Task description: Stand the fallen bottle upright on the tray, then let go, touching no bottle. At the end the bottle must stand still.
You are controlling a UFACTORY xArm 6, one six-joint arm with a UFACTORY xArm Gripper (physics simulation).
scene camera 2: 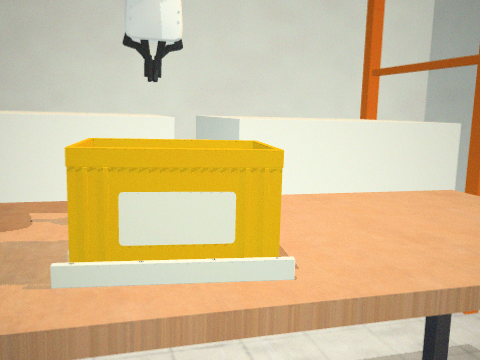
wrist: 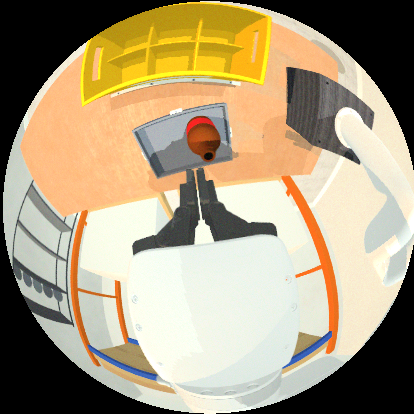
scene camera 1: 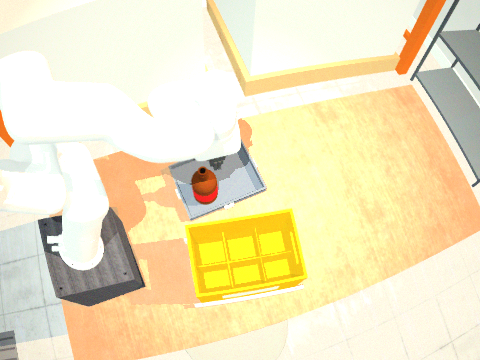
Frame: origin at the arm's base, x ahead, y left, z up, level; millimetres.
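Seen in the pictures: gripper, between the fingertips: (scene camera 2: 152,81) (wrist: 195,179) (scene camera 1: 216,164); arm's base, origin of its link: (wrist: 349,127) (scene camera 1: 81,247).
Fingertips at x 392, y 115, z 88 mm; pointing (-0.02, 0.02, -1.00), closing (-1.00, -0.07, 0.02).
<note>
Pixels of each thing's middle, then the offset from my fingertips to it. "pt": a spot on its surface instead.
- brown bottle, middle of its body: (wrist: 203,138) (scene camera 1: 204,182) dx -31, dy +49, dz -191 mm
- grey tray, a spot on its surface: (wrist: 162,145) pt dx +78, dy +98, dz -268 mm
- yellow crate, middle of its body: (scene camera 2: 176,202) (wrist: 172,42) (scene camera 1: 244,260) dx +31, dy -198, dz -186 mm
- white strip, a spot on its surface: (scene camera 2: 172,273) pt dx +19, dy -301, dz -258 mm
The brown bottle (scene camera 1: 204,186) (wrist: 202,137) with a red label stands upright on the grey tray (scene camera 1: 245,184) (wrist: 162,145), towards one end of it, with its open mouth up. My gripper (scene camera 1: 217,163) (scene camera 2: 153,79) (wrist: 195,179) is shut and empty. It points down, high above the table and apart from the bottle. In scene camera 1 the arm covers part of the tray's back edge and most of the gripper. The bottle and tray do not show in scene camera 2, where the crate blocks the view.
A yellow crate (scene camera 1: 242,218) (scene camera 2: 175,177) (wrist: 175,77) with several compartments stands in front of the tray. A white strip (scene camera 2: 172,273) runs along its front base. The arm's dark pedestal (scene camera 1: 117,260) (wrist: 310,112) stands at one side. Orange posts (scene camera 2: 371,60) and pale low walls lie beyond the table.
</note>
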